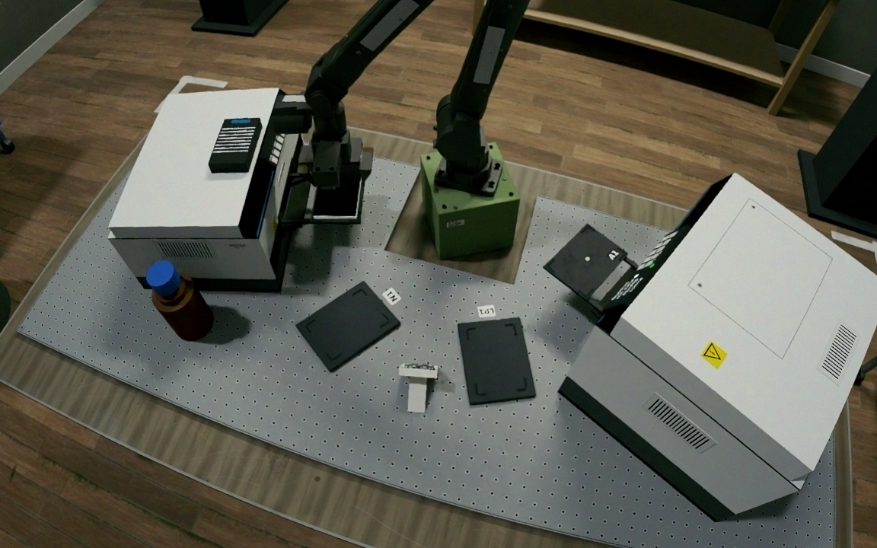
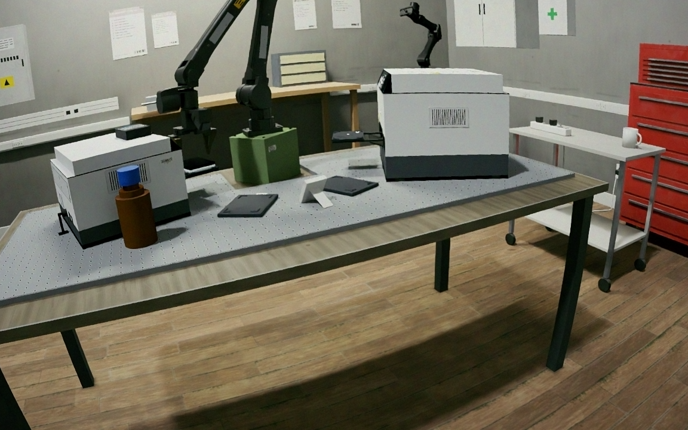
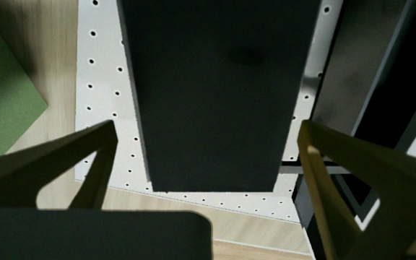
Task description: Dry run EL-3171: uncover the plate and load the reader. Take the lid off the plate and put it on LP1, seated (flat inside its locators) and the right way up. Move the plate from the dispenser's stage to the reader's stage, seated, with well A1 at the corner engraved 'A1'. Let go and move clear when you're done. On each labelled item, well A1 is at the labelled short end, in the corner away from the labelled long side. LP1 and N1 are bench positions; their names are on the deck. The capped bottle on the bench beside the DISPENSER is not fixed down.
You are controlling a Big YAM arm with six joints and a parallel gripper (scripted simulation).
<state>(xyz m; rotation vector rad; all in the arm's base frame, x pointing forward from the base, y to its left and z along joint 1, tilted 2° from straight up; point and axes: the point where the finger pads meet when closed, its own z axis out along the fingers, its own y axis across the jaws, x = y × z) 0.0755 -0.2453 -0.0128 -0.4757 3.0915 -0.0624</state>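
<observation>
Now: hand 2 cm above the dark lid. Also, from my hand: brown capped bottle (33 cm ahead, 20 cm to the right, 1 cm below); well plate (1 cm to the right, 3 cm below); N1 nest (24 cm ahead, 10 cm to the left, 11 cm below).
</observation>
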